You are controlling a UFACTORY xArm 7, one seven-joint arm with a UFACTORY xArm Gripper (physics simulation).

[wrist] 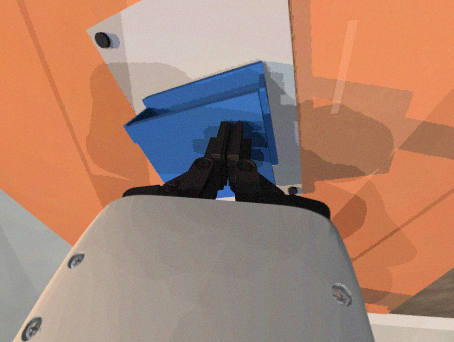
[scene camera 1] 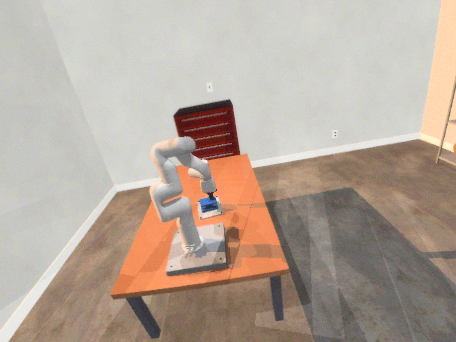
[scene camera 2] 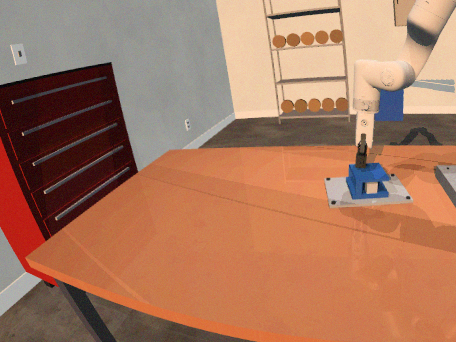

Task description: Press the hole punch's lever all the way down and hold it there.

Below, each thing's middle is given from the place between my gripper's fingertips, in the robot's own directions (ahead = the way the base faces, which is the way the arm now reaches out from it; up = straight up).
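The blue hole punch (scene camera 2: 364, 183) has my gripper 2 cm past it, 3 cm above it and 3 cm to the right of it. There is a light grey plate (scene camera 2: 338, 194) as well, and measured from my hand it is 2 cm behind, 3 cm to the left and 6 cm below.
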